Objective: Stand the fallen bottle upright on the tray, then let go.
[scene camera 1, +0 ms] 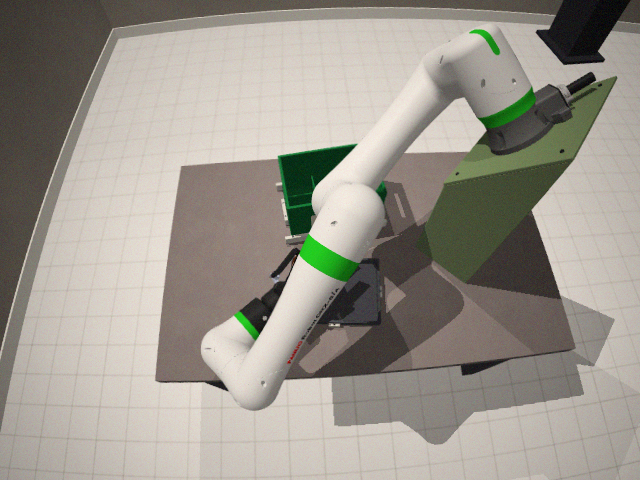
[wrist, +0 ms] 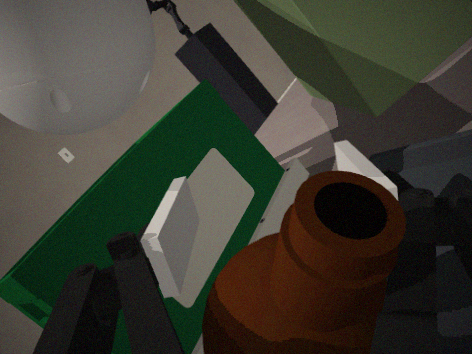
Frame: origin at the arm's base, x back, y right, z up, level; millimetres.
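Seen in the pictures: gripper, fingertip midpoint: (wrist: 264, 183); arm's base, origin of the base link: (scene camera 1: 522, 135).
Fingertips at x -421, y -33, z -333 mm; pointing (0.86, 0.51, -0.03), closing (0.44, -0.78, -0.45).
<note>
Pixels of each thing's top centre, then the offset from my fingertips to it. "spot": a spot on its surface instead. Level surfaces: height alone.
- dark tray, surface spot: (wrist: 440, 147) (scene camera 1: 377, 280) spot: dz -91, dx +110, dy -66 mm
- green bin, middle of its top: (wrist: 97, 181) (scene camera 1: 330, 173) dz +64, dx +40, dy +215 mm
- table, its level: dz -111 mm
The brown bottle (wrist: 300, 295) is large at the lower right of the wrist view. Its round, dark mouth faces the camera and its neck leans towards the gripper's base. Its label and base are out of view, so I cannot tell what it rests on. My gripper (wrist: 264, 183) is open, with one pale pad left of the bottle and the other partly hidden behind its neck. No grip on the bottle shows. The dark tray (scene camera 1: 378, 273) (wrist: 440, 147) lies on the table, partly hidden by the arm in the scene view and by the gripper in the wrist view.
A green bin (scene camera 1: 299, 178) (wrist: 165, 145) stands behind the tray. The arm (scene camera 1: 330, 227) crosses above bin and tray. The green robot pedestal (scene camera 1: 485, 217) (wrist: 380, 45) stands at the right of the table (scene camera 1: 206, 217).
</note>
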